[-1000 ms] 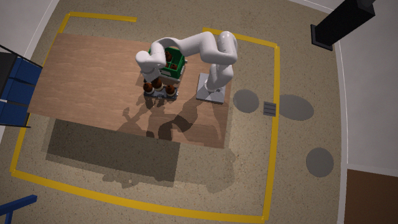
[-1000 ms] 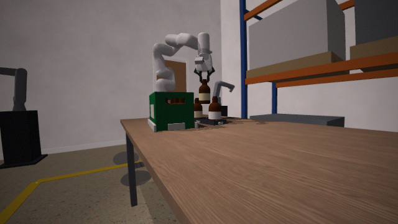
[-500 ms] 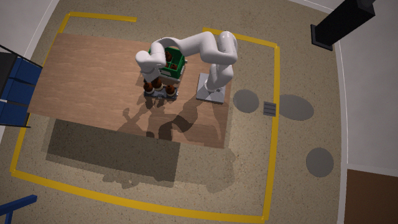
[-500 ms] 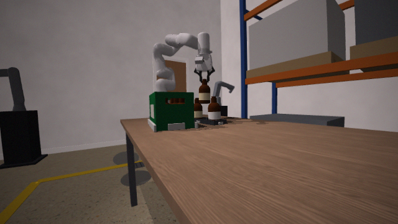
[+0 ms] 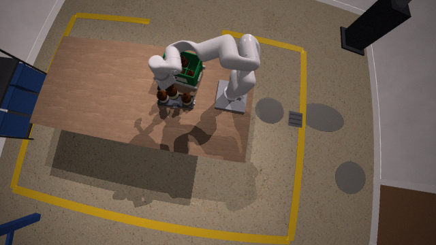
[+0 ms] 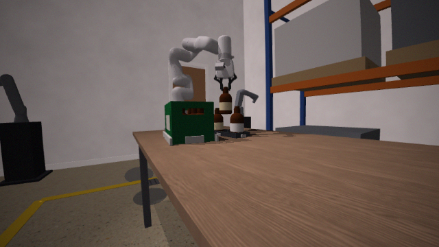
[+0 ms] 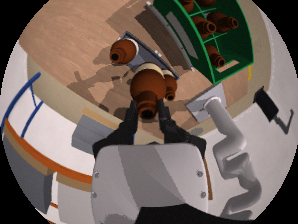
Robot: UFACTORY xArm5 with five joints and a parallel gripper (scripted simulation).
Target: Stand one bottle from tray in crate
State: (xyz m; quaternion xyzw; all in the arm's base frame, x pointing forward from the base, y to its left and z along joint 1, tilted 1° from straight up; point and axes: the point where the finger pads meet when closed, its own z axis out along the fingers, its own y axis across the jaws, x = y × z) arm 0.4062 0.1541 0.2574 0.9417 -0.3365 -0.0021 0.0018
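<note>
The bottle is 80 mm below my hand. The rest, counted from my hand: tray (260 mm below); then green crate (240 mm to the right, 190 mm below, 10 mm ahead).
</note>
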